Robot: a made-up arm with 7 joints.
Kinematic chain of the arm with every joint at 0, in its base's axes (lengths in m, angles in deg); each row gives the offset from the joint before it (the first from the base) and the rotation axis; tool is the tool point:
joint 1: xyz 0 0 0.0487 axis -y
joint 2: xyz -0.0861 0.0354 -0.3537 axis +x
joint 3: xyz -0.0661 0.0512 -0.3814 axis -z
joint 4: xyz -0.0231 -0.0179 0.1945 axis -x
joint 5: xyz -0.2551 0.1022 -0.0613 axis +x
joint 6: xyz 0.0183 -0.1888 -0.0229 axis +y
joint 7: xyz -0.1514 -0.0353 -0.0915 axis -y
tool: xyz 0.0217 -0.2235 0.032
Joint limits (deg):
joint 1: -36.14..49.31
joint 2: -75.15..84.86
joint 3: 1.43..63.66
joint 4: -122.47..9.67
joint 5: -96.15..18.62
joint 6: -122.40..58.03
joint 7: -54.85..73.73
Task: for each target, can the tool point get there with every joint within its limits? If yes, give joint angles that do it. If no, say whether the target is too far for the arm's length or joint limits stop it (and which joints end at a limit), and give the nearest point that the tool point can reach.
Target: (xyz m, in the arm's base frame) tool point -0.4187 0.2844 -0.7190
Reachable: yes | joints 8.50 56.30 22.37 -101.30 -78.29 -52.14 -31.66
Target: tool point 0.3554 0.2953 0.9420
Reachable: no: joint limits stop it (at a limit: joint 1, joint 2, joint 4, joint 5, joint 7) | nearest point -0.0069 0.3311 0.3660 | short by 0.681 m
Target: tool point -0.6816 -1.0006 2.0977
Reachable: no: too far | nearest point -0.5173 -0.2909 0.3601 | short by 1.884 m
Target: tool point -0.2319 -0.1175 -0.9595
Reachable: yes | joints 6.74 -38.78 36.05 -85.95 -18.80 -62.54 62.04
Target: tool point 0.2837 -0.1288 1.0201
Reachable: no: joint limits stop it (at a limit: joint 1, joint 4, joint 5, joint 7) | nearest point -0.0652 -0.0347 0.3482 | short by 0.763 m
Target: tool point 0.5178 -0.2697 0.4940
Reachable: no: joint limits stop it (at a limit: joint 1, joint 2, joint 3, joint 4, joint 5, joint 6, joint 7) | nearest point 0.0545 -0.0562 0.2536 | short by 0.564 m
